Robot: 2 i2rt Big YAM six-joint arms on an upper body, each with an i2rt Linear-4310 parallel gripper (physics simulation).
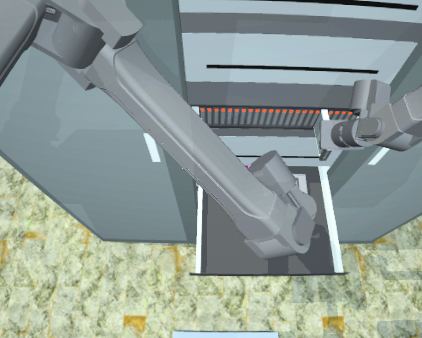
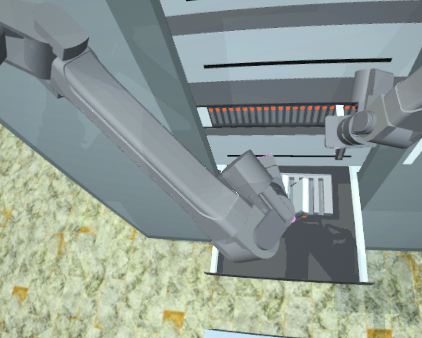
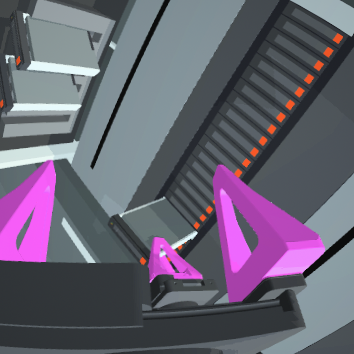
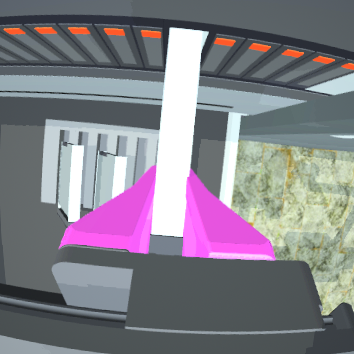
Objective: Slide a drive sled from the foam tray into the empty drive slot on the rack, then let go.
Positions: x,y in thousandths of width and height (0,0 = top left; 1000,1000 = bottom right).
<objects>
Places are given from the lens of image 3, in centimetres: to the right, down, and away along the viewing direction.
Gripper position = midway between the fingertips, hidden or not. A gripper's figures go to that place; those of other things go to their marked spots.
my left gripper (image 3: 386,479): -2, 0, 16
my right gripper (image 3: 439,682): -3, 9, 37
foam tray (image 3: 78,346): -24, -9, 42
</objects>
